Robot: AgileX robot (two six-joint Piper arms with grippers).
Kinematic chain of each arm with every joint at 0, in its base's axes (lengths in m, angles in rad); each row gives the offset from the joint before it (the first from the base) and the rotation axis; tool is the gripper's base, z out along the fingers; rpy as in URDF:
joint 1: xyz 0 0 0.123 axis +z
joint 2: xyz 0 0 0 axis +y
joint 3: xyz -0.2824 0 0.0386 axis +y
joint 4: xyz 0.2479 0 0.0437 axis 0.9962 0 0.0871
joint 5: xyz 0 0 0 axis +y
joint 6: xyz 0.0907 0 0.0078 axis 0.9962 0 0.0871
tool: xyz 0 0 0 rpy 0 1.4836 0
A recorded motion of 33 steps. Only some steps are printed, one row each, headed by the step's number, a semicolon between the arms.
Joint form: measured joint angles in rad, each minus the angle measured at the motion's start. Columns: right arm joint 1, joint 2, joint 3, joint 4, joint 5, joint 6; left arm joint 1, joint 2, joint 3, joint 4, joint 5, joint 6.
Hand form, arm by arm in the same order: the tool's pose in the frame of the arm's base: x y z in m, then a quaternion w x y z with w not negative. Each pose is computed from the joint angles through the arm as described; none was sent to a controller.
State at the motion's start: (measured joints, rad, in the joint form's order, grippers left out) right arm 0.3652 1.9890 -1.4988 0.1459 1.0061 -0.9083; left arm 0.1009 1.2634 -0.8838 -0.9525 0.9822 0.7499
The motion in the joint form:
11: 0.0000 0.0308 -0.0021 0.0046 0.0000 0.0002; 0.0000 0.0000 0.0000 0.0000 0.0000 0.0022
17: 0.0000 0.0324 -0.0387 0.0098 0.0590 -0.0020; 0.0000 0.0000 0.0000 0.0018 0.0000 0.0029
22: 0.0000 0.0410 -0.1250 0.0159 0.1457 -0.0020; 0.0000 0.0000 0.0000 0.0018 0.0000 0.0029
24: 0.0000 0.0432 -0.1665 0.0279 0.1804 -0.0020; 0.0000 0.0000 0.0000 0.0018 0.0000 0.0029
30: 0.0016 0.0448 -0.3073 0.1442 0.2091 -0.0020; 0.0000 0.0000 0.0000 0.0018 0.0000 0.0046
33: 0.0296 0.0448 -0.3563 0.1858 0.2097 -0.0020; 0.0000 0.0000 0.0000 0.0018 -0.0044 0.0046
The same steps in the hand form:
11: 0.3757 0.1560 0.1862 0.08154 -0.56263 0.82140 0.04585; 0.2385 -0.0379 0.2960 0.29094 0.09597 0.89534 -0.32329
17: 0.3764 0.1571 0.1941 0.07114 -0.56546 0.82001 0.05278; 0.2384 -0.0379 0.2959 0.29081 0.09673 0.89558 -0.32250
22: 0.3820 0.1604 0.2117 0.06826 -0.56928 0.81716 0.05918; 0.2384 -0.0379 0.2959 0.29081 0.09673 0.89558 -0.32250
24: 0.3844 0.1626 0.2212 0.07224 -0.56960 0.81615 0.06500; 0.2384 -0.0379 0.2959 0.29081 0.09673 0.89558 -0.32250
30: 0.3944 0.1777 0.2596 0.13993 -0.55787 0.81109 0.10646; 0.2384 -0.0379 0.2959 0.29108 0.09749 0.89550 -0.32225
33: 0.3921 0.1935 0.2741 0.16632 -0.56465 0.79904 0.12264; 0.2387 -0.0376 0.2959 0.29266 0.09654 0.89552 -0.32106

